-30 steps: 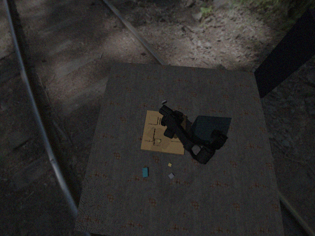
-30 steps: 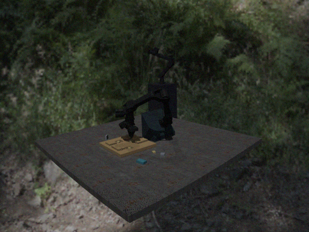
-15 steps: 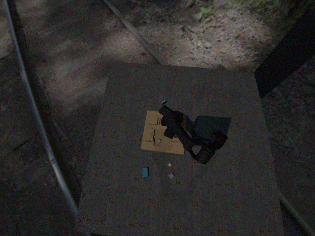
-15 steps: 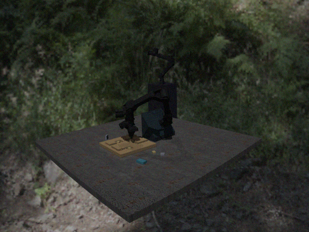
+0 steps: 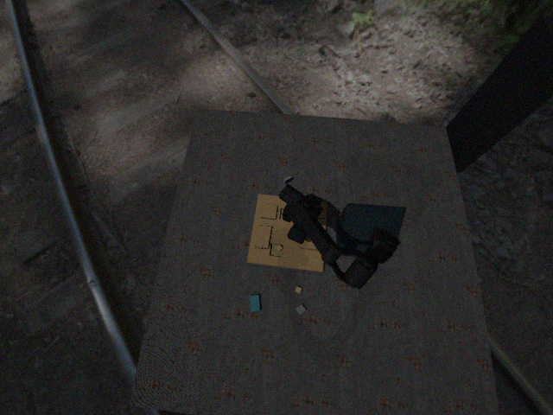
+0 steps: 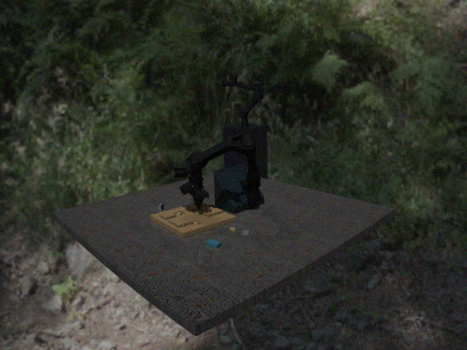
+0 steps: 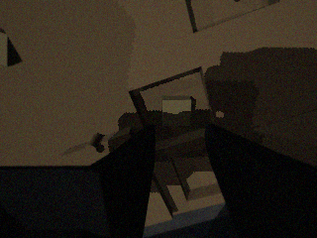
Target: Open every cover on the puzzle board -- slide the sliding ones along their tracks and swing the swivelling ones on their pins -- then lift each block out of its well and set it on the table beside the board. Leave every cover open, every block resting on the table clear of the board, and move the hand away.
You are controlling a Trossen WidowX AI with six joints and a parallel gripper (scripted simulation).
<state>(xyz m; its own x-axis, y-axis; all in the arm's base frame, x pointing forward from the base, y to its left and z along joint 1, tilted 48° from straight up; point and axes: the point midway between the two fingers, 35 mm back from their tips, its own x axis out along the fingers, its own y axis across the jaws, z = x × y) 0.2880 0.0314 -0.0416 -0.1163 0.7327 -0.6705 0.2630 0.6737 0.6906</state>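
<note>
Now: the tan puzzle board 50 mm ahead of my gripper tip and 30 mm below it. Round my gripper tip: teal block 320 mm to the left, 130 mm ahead, 40 mm below.
</note>
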